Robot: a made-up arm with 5 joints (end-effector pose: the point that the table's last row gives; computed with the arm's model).
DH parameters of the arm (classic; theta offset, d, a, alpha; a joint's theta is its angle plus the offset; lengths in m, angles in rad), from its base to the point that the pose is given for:
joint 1: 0 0.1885 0 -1.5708
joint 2: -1.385 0 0.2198 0
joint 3: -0.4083 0 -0.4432 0
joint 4: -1.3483 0 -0.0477 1.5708
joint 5: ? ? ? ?
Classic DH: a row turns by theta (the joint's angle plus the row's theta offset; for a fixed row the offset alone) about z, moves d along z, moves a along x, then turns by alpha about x.
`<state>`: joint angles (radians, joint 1 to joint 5).
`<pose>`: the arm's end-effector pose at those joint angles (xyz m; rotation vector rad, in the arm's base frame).
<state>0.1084 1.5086 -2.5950 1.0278 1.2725</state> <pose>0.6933 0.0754 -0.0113 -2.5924 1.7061 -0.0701</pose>
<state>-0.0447 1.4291 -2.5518 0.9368 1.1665</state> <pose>0.7090 -0.0317 0.0286 -2.4939 1.7268 -0.2395</pose>
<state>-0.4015 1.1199 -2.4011 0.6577 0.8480</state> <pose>0.6707 -0.2847 0.1948 -2.3258 1.6771 -0.9011</pose>
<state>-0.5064 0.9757 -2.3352 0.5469 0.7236</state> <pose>0.6312 -0.3501 0.2737 -2.2949 1.6211 -1.2017</pose>
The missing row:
joint 5: 3.1416 0.0609 0 0
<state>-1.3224 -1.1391 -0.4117 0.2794 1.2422</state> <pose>0.0804 -0.3172 0.4325 0.7085 -2.3874 1.8361</pose>
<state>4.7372 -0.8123 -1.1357 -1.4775 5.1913</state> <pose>0.0043 -0.1741 0.6618 -0.2796 0.0646 0.5003</pose>
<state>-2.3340 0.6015 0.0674 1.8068 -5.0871</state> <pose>0.0766 0.0800 -0.0377 0.1520 0.7725 1.9179</pose>
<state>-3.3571 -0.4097 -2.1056 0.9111 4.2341</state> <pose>-0.1803 0.0395 0.8601 1.4608 -1.1198 -1.7231</pose>
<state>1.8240 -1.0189 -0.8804 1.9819 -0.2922</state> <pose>-0.0645 0.2493 0.5037 1.5123 2.6866 -0.0918</pose>
